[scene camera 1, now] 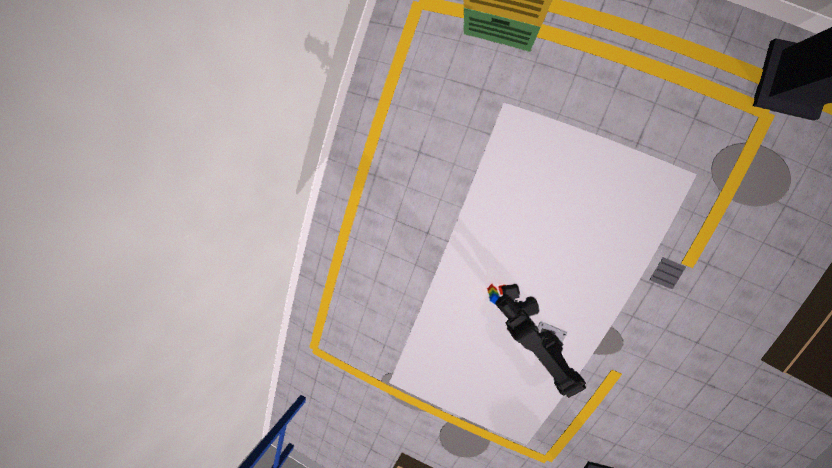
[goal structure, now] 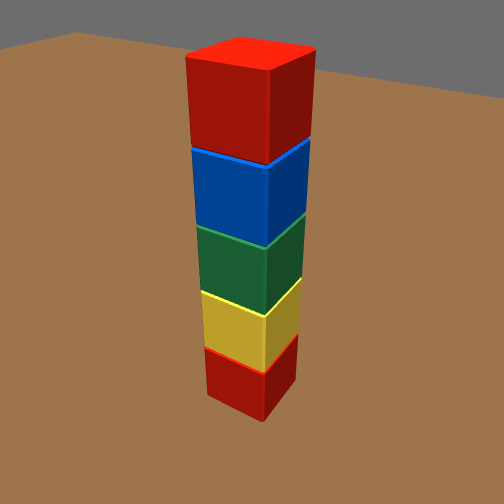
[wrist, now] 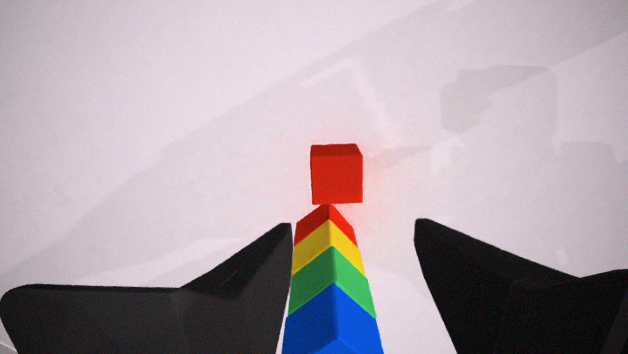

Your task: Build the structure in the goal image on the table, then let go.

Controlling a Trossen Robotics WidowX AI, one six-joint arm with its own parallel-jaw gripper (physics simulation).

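Seen in the pictures: gripper, fingertip midpoint: (wrist: 353, 232); arm's base, origin of the base link: (scene camera 1: 546, 335).
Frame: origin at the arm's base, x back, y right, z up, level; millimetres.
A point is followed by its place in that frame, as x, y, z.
Note:
A tower stands upright on the white table (scene camera 1: 581, 192) {-53, 693, -10}: a red cube (scene camera 1: 492, 286) {-323, 186, 14} (wrist: 312, 226) {-310, 181, 17} at the bottom, then a yellow cube (wrist: 312, 246) {-310, 180, 43}, a green cube (wrist: 312, 282) {-310, 180, 77} and a blue cube (scene camera 1: 493, 299) {-327, 168, 122} (wrist: 312, 325) {-309, 179, 107} on top. A loose red cube (scene camera 1: 501, 289) {-282, 186, 24} (wrist: 336, 177) {-268, 182, 23} lies on the table close beside the tower's base; whether they touch is unclear. My gripper (wrist: 353, 232) {-260, 185, 111} is open and empty. In the wrist view the tower shows between the fingers, close along the left one; contact cannot be told. In the scene view the fingertips are hard to make out.
The black arm (scene camera 1: 544, 355) {-196, 144, 400} reaches over the table from its lower right edge. Yellow floor lines (scene camera 1: 363, 174) run around the table. A green and yellow crate stack (scene camera 1: 500, 29) stands beyond its far end. A dark machine (scene camera 1: 794, 75) is at the upper right.

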